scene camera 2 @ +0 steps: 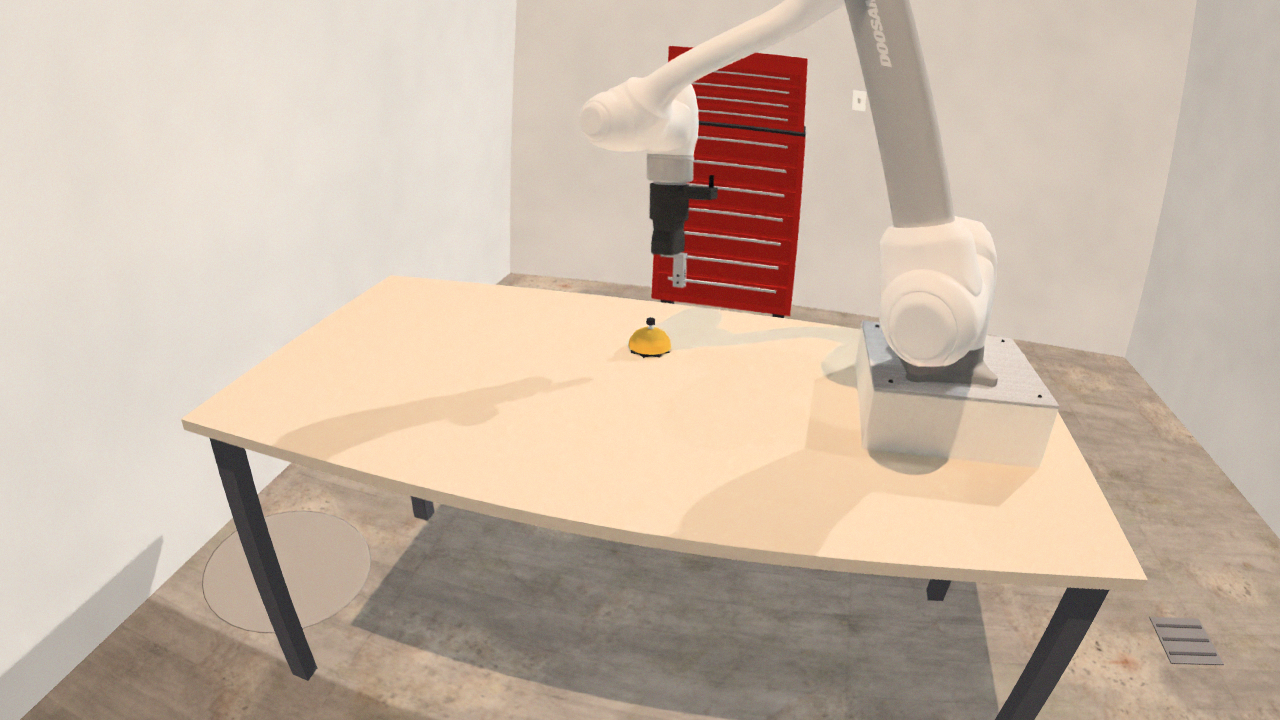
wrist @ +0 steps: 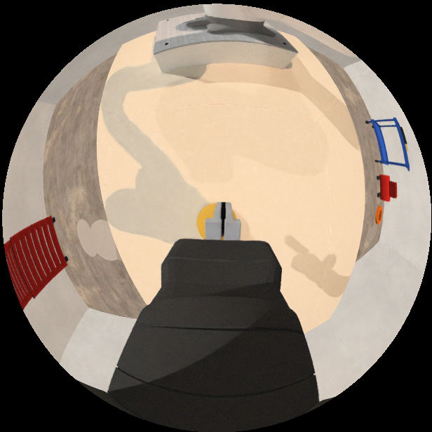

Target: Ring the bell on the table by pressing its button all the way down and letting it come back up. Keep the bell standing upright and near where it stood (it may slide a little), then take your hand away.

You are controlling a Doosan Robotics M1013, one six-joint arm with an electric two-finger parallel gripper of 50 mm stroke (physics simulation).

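Frame: origin at the arm's base, x ahead, y left, z up, level; metres.
Seen in the pictures: gripper, between the fingertips: (scene camera 2: 679, 286).
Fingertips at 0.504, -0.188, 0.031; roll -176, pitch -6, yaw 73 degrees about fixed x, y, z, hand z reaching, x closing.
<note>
A point is followed by its place in that frame, as x, y, z.
A yellow dome bell (scene camera 2: 649, 342) @(0.553, -0.168, -0.083) (wrist: 202, 220) with a black button (scene camera 2: 650, 320) @(0.556, -0.194, -0.047) on top stands upright on the wooden table (scene camera 2: 501, 340) @(0.863, -0.184, -0.113) (wrist: 280, 130), toward its far side in the scene view. My gripper (scene camera 2: 679, 285) @(0.504, -0.188, 0.031) (wrist: 223, 211) points down and is shut and empty. Its fingertips are above the button's height and apart from it, a little to the right of it in the scene view. In the wrist view the fingers cover the right part of the bell, and the button is hidden behind them.
The robot's base block (scene camera 2: 953, 429) @(0.001, 0.141, -0.056) (wrist: 225, 54) stands on the table at the right in the scene view. A red tool cabinet (scene camera 2: 751, 214) (wrist: 37, 257) stands behind the table. A blue cart (wrist: 382, 142) shows at the right of the wrist view.
</note>
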